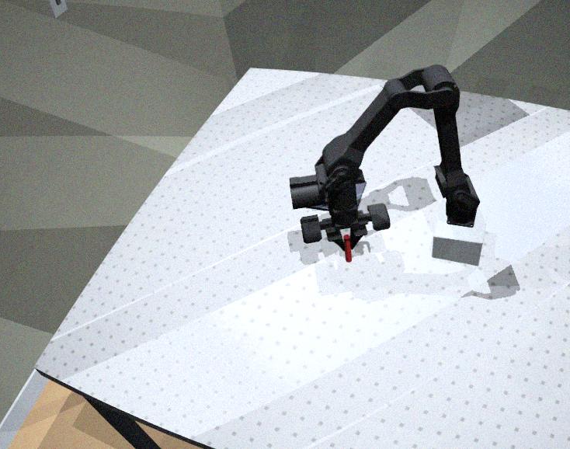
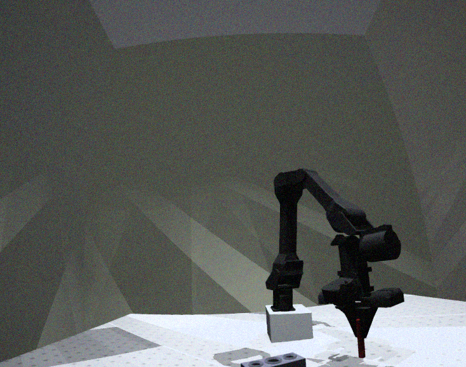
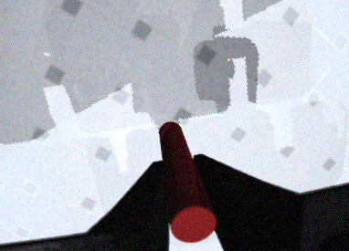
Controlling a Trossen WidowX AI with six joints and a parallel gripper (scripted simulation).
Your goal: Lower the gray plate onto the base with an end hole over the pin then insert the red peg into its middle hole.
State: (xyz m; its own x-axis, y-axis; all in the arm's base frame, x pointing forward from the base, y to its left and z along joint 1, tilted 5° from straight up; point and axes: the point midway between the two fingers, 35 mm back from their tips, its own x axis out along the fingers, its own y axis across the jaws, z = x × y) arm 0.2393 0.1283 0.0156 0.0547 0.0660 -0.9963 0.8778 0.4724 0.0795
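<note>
The gray plate is 200 mm to the right of my gripper tip and 110 mm ahead of it. Round my gripper tip: red peg: right at my gripper tip.
</note>
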